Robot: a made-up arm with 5 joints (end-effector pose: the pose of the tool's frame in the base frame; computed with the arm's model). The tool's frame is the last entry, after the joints.
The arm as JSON. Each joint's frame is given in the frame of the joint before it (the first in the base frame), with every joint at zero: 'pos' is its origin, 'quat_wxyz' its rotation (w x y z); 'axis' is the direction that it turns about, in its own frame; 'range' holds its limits. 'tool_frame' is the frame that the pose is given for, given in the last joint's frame.
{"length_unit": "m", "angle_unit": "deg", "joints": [
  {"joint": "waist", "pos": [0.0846, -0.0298, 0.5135], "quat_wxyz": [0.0, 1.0, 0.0, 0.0], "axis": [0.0, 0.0, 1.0], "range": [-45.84, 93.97]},
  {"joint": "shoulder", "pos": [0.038, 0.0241, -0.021], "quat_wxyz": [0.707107, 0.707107, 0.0, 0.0], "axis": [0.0, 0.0, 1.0], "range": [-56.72, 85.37]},
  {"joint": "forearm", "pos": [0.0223, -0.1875, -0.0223], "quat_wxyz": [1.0, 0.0, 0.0, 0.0], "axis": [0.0, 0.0, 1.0], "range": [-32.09, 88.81]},
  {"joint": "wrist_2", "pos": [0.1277, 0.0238, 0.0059], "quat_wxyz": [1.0, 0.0, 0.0, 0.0], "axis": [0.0, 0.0, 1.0], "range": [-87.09, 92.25]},
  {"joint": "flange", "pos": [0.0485, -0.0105, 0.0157], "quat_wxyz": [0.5, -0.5, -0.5, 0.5], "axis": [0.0, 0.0, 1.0], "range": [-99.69, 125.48]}
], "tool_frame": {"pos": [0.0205, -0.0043, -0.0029], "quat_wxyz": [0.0, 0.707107, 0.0, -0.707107]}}
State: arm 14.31 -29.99 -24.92 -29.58 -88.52
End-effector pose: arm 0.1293 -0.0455 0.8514 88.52 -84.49 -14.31
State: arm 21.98 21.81 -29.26 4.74 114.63
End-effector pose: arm 0.3539 -0.1873 0.7108 -114.63 -2.71 -21.98
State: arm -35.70 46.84 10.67 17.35 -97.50
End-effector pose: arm 0.3058 0.1230 0.4809 97.50 74.86 35.70
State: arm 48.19 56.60 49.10 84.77 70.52
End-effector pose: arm 0.1187 -0.1320 0.5123 109.48 -10.47 131.81
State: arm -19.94 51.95 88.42 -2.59 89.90
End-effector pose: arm 0.1489 -0.0547 0.5303 90.10 42.22 -160.06
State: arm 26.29 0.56 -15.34 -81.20 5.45
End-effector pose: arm 0.2509 -0.1370 0.7835 174.55 -84.02 153.71
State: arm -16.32 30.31 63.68 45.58 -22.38
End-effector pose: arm 0.1609 -0.0210 0.5312 -157.62 40.43 -163.68
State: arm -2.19 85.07 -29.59 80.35 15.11
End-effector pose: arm 0.3208 -0.0468 0.3813 164.89 44.17 -177.81
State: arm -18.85 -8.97 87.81 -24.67 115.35
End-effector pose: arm 0.1699 -0.0484 0.5606 -115.35 54.17 18.85
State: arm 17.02 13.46 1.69 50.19 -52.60
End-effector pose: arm 0.3154 -0.1066 0.6092 52.60 65.34 -17.02
